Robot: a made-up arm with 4 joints. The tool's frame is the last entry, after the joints. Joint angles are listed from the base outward. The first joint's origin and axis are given. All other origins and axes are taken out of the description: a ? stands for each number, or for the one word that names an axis. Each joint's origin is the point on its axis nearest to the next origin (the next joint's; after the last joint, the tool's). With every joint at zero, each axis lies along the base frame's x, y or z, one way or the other. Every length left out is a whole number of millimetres.
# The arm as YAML. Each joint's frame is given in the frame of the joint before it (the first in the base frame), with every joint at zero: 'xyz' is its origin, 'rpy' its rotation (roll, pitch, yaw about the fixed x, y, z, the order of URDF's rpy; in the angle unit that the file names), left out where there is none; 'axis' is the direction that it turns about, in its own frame. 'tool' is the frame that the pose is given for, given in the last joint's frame.
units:
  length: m
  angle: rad
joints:
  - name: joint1
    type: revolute
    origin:
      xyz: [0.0, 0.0, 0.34]
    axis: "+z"
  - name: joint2
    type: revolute
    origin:
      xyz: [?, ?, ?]
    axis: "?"
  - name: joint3
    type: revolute
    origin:
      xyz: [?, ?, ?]
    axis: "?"
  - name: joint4
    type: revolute
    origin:
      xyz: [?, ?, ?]
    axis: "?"
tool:
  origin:
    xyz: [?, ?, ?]
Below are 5 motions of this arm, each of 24 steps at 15 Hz.
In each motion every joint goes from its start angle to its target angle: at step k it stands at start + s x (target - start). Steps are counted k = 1, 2, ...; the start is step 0. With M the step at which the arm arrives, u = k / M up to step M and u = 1 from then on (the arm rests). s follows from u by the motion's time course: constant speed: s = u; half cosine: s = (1 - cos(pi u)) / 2; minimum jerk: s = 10 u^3 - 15 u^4 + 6 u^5.
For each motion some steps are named. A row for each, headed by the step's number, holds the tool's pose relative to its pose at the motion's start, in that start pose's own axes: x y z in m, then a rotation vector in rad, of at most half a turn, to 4 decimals.
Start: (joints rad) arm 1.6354 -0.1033 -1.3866 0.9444
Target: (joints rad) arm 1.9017 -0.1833 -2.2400 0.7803
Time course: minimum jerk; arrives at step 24
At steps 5, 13, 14, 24:
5: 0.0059 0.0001 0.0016 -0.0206 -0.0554 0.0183
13: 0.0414 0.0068 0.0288 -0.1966 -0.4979 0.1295
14: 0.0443 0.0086 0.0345 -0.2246 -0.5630 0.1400
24: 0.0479 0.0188 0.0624 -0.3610 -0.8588 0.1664

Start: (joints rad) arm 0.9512 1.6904 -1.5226 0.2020
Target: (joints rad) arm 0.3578 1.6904 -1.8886 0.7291
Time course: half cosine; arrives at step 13
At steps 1, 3, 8, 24:
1: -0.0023 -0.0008 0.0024 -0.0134 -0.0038 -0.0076
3: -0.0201 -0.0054 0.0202 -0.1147 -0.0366 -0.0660
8: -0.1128 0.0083 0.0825 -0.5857 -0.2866 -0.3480
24: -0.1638 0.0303 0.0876 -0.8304 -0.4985 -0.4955

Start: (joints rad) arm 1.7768 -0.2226 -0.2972 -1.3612
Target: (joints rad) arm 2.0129 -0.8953 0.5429 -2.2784
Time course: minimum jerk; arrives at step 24
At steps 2, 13, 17, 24:
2: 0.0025 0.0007 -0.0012 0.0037 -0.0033 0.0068
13: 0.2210 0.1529 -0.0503 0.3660 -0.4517 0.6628
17: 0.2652 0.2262 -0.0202 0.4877 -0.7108 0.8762
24: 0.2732 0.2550 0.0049 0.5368 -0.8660 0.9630

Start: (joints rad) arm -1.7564 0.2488 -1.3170 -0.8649
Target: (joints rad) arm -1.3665 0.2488 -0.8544 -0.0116
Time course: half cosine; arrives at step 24
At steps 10, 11, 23, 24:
10: -0.0771 0.0147 0.0168 0.0715 -0.2355 -0.2679
11: -0.0890 0.0200 0.0155 0.0919 -0.2735 -0.3113
23: -0.1613 0.0963 -0.0280 0.3605 -0.5488 -0.6423
24: -0.1616 0.0971 -0.0284 0.3631 -0.5504 -0.6445

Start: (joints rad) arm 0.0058 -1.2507 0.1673 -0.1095
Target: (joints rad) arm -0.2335 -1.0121 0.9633 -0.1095
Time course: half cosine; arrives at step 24
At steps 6, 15, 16, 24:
6: 0.0040 0.0078 -0.0235 0.1447 -0.0528 -0.0035
15: 0.0341 0.0653 -0.0928 0.6774 -0.2556 0.0121
16: 0.0385 0.0737 -0.0978 0.7340 -0.2780 0.0166
24: 0.0592 0.1124 -0.1119 0.9734 -0.3745 0.0428

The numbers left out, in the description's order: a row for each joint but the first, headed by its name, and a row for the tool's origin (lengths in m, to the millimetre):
joint2: xyz -0.049 -0.065 0.0, axis -y
joint3: xyz 0.18 0.0 -0.098, axis +x
joint4: xyz 0.0 0.135 -0.019, axis -z
tool: xyz 0.007 -0.332 0.0

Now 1 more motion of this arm.
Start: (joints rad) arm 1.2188 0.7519 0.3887 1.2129
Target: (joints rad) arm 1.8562 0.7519 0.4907 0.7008
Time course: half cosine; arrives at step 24
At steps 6, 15, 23, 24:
6: 0.0319 0.0039 -0.0025 0.0060 0.0828 0.1379
15: 0.1277 0.0624 -0.0480 0.0760 0.3921 0.6433
23: 0.1506 0.1184 -0.0909 0.1489 0.5662 0.9169
24: 0.1507 0.1193 -0.0916 0.1501 0.5687 0.9206

